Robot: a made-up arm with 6 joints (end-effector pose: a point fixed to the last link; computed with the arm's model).
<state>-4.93 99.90 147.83 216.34 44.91 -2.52</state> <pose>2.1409 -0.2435 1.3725 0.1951 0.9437 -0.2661 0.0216</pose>
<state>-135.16 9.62 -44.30 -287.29 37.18 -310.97</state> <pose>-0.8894 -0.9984 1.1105 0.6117 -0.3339 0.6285 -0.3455</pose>
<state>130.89 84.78 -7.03 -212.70 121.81 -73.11</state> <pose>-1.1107 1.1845 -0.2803 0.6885 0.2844 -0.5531 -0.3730</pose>
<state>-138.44 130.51 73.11 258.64 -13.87 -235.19</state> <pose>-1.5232 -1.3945 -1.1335 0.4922 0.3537 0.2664 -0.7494</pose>
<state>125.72 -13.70 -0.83 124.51 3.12 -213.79</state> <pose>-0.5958 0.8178 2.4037 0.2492 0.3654 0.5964 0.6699</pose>
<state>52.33 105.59 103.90 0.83 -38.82 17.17</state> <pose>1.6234 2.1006 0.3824 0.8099 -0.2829 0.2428 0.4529</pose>
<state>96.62 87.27 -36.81 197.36 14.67 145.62</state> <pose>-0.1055 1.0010 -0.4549 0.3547 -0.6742 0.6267 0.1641</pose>
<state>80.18 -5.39 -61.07 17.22 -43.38 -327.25</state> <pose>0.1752 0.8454 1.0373 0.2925 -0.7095 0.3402 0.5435</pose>
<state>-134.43 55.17 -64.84 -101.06 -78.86 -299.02</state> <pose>-0.5752 -0.7793 0.2671 0.1850 0.8868 -0.3603 -0.2226</pose>
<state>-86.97 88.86 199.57 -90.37 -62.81 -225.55</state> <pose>0.1704 -0.8628 1.6176 0.2149 -0.9453 -0.1561 -0.1895</pose>
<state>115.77 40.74 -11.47 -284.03 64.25 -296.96</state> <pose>-0.9676 1.7229 0.8805 0.0760 0.0733 0.7639 -0.6366</pose>
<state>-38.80 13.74 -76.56 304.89 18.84 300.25</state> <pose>0.5792 -0.5133 0.6783 0.2684 0.6442 0.0500 -0.7145</pose>
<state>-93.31 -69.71 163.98 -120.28 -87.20 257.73</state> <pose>0.2033 1.4240 0.0021 0.9010 -0.3285 0.2415 -0.1484</pose>
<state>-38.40 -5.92 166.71 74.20 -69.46 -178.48</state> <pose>-0.9353 0.5803 1.8553 0.0843 -0.2992 0.6602 -0.6838</pose>
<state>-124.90 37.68 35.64 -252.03 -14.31 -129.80</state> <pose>-1.2977 -1.8027 1.8719 0.3514 0.0480 -0.1846 -0.9166</pose>
